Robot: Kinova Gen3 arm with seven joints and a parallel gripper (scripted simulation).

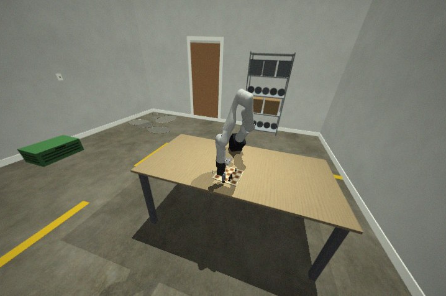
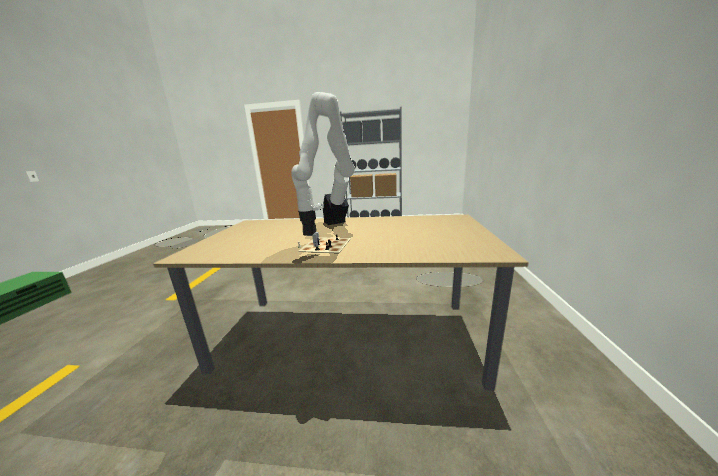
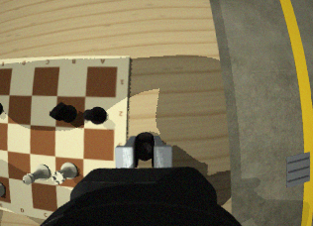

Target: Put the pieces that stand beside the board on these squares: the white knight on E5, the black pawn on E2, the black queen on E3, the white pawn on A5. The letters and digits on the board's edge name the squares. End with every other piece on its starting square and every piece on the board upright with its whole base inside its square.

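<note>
My gripper is now 210 mm past the black pawn, 10 mm to the left of it and 40 mm above it. From my hand the other things lie so: chessboard: 130 mm behind, 30 mm to the right, 60 mm below; then black queen: 10 mm below; then white pawn: 70 mm behind, 160 mm to the right, 50 mm below.
</note>
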